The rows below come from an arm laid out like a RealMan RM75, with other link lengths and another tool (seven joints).
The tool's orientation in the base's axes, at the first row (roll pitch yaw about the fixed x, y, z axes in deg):
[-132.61 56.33 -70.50]
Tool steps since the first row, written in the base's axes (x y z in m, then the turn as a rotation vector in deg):
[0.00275 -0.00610 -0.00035 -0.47 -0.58 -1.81]
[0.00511 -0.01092 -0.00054 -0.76 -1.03 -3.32]
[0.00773 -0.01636 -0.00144 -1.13 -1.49 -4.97]
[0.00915 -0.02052 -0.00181 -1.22 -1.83 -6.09]
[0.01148 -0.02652 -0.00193 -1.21 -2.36 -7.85]
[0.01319 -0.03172 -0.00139 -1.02 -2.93 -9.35]
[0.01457 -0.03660 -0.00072 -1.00 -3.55 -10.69]
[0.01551 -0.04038 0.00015 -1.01 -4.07 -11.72]
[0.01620 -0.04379 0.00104 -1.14 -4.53 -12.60]
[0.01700 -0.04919 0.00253 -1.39 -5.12 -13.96]
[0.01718 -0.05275 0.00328 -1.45 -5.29 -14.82]
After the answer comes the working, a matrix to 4 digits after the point.
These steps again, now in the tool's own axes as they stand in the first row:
[0.00399 -0.00432 -0.00322 1.72 0.93 -0.01]
[0.00710 -0.00792 -0.00570 3.16 1.63 0.06]
[0.01118 -0.01167 -0.00826 4.71 2.46 0.14]
[0.01392 -0.01418 -0.01063 5.80 2.87 0.25]
[0.01759 -0.01820 -0.01407 7.54 3.39 0.50]
[0.02017 -0.02169 -0.01745 9.12 3.65 0.72]
[0.02242 -0.02484 -0.02079 10.57 3.96 0.75]
[0.02385 -0.02732 -0.02358 11.69 4.20 0.73]
[0.02502 -0.02946 -0.02621 12.64 4.51 0.63]
[0.02675 -0.03264 -0.03056 14.04 5.07 0.56]
[0.02802 -0.03435 -0.03352 14.83 5.41 0.72]

The tool's axes in the first row as the columns of a matrix, in the base's axes (rounded; the answer above uses it unrounded):
[0.1851 -0.8426 0.5057]
[-0.5226 0.3514 0.7768]
[-0.8322 -0.4080 -0.3753]

